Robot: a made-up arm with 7 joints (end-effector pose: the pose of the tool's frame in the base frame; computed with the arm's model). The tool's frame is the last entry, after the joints. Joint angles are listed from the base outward.
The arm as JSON. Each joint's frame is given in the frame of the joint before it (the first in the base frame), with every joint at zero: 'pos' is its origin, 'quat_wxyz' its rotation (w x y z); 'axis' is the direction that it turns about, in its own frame. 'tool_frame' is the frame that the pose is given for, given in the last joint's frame.
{
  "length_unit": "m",
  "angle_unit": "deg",
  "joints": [
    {
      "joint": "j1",
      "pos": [
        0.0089,
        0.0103,
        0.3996
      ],
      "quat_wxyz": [
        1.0,
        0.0,
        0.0,
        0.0
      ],
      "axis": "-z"
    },
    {
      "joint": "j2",
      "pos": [
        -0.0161,
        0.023,
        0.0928
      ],
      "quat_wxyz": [
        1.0,
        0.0,
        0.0,
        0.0
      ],
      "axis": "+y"
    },
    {
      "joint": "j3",
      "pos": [
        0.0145,
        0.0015,
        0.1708
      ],
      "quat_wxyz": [
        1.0,
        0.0,
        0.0,
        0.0
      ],
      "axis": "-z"
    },
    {
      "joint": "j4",
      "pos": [
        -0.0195,
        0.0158,
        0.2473
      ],
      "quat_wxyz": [
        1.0,
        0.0,
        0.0,
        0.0
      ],
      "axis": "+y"
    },
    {
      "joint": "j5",
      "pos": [
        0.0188,
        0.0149,
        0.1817
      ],
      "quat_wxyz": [
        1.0,
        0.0,
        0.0,
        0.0
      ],
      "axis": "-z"
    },
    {
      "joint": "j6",
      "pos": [
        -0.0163,
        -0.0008,
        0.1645
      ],
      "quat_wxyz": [
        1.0,
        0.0,
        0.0,
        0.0
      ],
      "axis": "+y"
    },
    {
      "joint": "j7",
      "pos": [
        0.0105,
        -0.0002,
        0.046
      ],
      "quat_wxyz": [
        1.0,
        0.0,
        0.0,
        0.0
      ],
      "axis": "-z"
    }
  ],
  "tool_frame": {
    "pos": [
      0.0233,
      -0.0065,
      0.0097
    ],
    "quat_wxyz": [
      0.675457,
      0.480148,
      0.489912,
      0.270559
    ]
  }
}
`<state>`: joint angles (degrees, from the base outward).
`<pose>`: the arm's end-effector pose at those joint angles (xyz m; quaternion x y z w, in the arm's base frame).
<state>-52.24 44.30 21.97 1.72 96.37 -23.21 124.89</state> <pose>0.2888 0.5298 1.0430 0.2080 -0.7182 -0.4170 0.5168</pose>
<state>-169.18 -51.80 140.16 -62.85 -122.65 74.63 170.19</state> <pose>0.2442 -0.2440 1.1097 0.4071 -0.1635 0.1528 0.8855</pose>
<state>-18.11 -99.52 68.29 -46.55 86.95 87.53 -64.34</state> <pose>-0.6919 0.0255 0.3054 0.1737 -0.5578 0.8115 0.0126</pose>
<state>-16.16 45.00 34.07 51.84 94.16 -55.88 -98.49</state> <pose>0.6575 0.1126 0.7049 0.1343 0.9454 -0.2784 0.1034</pose>
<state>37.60 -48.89 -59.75 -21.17 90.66 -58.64 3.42</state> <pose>-0.5917 0.3833 0.9189 0.1303 -0.5388 0.1516 0.8183</pose>
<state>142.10 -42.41 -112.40 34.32 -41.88 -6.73 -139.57</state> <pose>0.5941 0.2187 0.9934 -0.0834 -0.5566 -0.7669 0.3083</pose>
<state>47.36 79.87 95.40 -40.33 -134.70 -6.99 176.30</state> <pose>0.7013 -0.3431 0.5850 0.1293 0.0696 -0.8692 0.4721</pose>
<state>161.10 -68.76 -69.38 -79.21 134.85 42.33 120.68</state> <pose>0.3959 0.5063 0.5213 -0.5155 0.8184 0.0785 0.2415</pose>
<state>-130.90 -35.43 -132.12 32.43 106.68 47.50 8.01</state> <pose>0.2238 -0.4783 1.0300 -0.3259 0.4291 0.7965 0.2742</pose>
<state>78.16 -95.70 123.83 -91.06 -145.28 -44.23 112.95</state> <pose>0.2454 0.5991 0.6933 -0.1429 -0.7323 -0.3938 0.5369</pose>
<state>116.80 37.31 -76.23 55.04 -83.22 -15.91 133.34</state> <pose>0.1070 -0.5359 0.9258 0.9030 0.3193 -0.2677 0.1044</pose>
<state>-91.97 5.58 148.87 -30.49 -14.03 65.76 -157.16</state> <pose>-0.0683 0.2533 1.2363 0.0899 0.5939 0.7994 0.0118</pose>
